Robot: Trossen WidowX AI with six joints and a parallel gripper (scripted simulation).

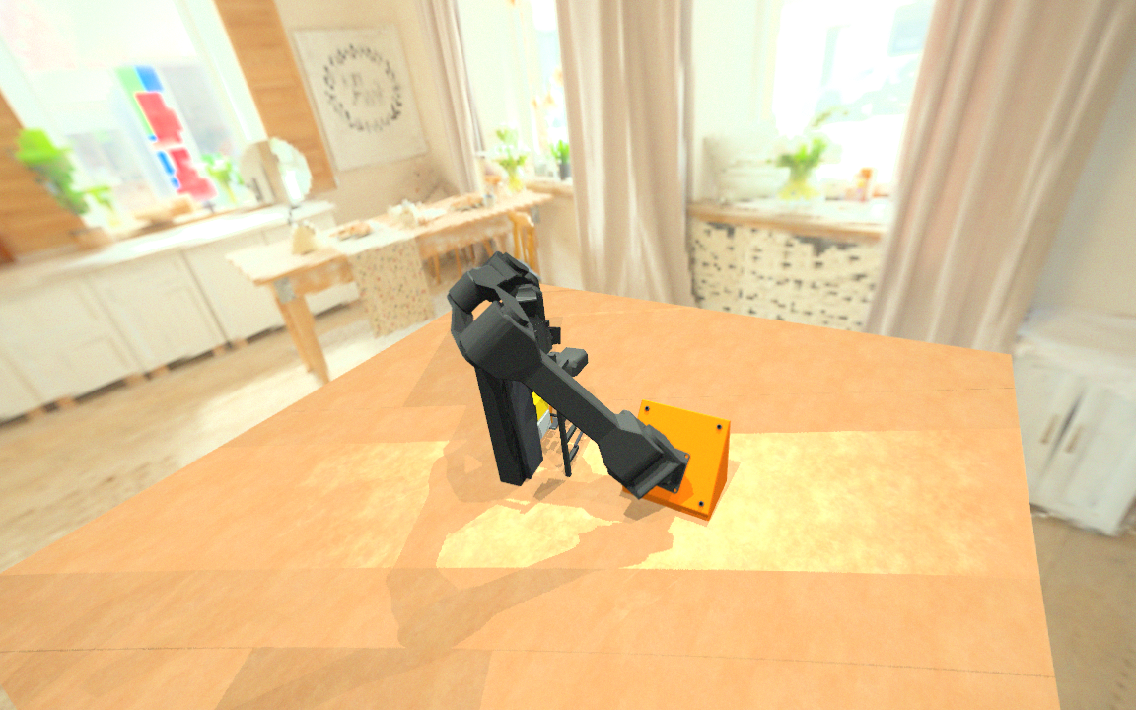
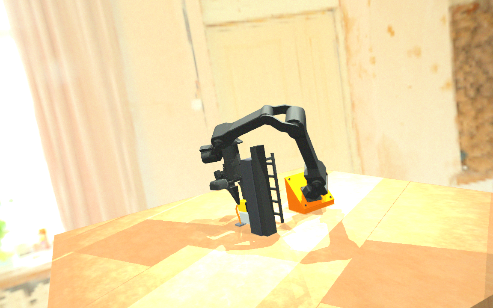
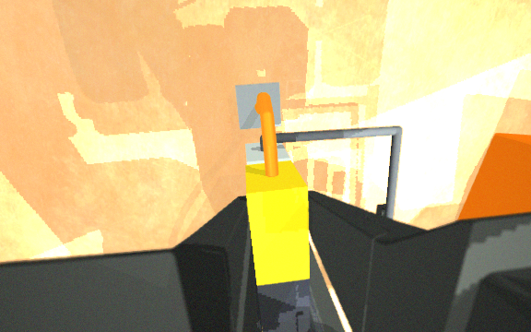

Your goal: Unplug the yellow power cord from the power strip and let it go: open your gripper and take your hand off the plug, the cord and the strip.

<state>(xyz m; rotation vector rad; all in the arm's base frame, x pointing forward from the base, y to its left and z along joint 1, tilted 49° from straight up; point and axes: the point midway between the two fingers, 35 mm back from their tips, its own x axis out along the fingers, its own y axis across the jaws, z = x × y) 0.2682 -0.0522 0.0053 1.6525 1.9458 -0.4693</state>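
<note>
Right now the yellow plug is 3 cm to the left of my gripper tip and 1 cm behind it.
</note>
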